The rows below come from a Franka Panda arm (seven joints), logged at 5 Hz.
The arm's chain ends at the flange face. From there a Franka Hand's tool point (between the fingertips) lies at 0.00 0.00 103.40 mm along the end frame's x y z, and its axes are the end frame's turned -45 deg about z.
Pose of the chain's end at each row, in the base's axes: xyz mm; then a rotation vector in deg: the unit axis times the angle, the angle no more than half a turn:
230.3 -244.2 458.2 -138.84 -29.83 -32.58
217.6 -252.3 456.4 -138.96 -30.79 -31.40
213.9 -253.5 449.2 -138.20 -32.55 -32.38
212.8 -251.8 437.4 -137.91 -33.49 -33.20
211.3 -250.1 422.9 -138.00 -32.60 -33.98
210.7 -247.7 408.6 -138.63 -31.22 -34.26
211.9 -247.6 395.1 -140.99 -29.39 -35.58
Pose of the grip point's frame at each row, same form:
258.6 -180.0 382.2 -123.36 -85.18 -49.94
244.1 -188.2 379.7 -122.89 -86.03 -48.69
240.7 -188.7 373.2 -121.61 -87.56 -49.76
240.1 -186.9 361.7 -121.08 -88.45 -50.57
240.0 -185.3 347.6 -121.65 -87.71 -51.35
240.5 -183.6 333.1 -122.87 -86.65 -51.48
244.8 -186.9 318.1 -126.09 -85.93 -51.88

